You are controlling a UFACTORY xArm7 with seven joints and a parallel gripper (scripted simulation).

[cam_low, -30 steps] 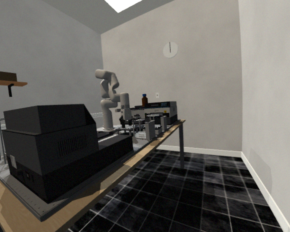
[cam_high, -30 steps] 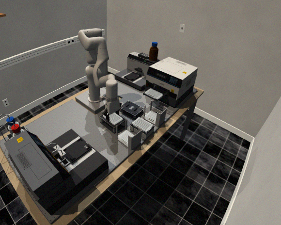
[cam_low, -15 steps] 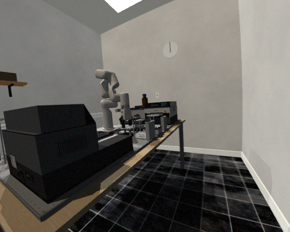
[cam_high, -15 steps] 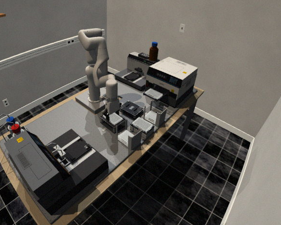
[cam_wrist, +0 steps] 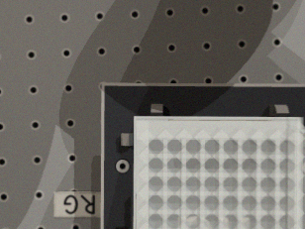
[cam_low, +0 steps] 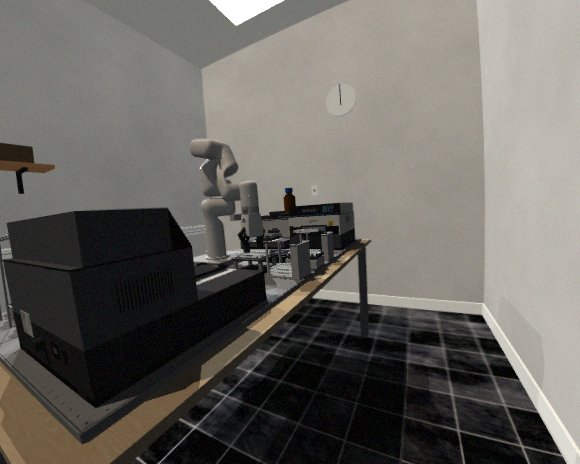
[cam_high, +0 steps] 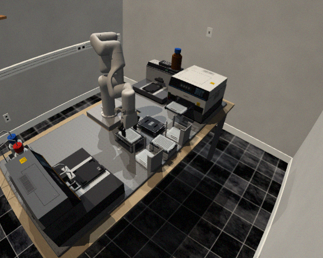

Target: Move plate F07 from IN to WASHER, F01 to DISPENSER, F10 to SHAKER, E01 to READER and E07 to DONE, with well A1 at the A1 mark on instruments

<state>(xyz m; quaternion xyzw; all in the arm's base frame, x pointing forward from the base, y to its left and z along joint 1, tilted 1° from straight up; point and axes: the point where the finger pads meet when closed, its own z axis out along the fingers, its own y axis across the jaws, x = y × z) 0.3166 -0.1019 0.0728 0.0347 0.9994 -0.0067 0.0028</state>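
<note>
My hand is 40 mm above the regrip nest RG. Also, from my hand: nest N6: 210 mm to the left, 60 mm below, 10 mm ahead; DONE label: 250 mm to the left, 110 mm ahead, 90 mm below; RG label: 90 mm below, 80 mm to the right, 10 mm behind.
</note>
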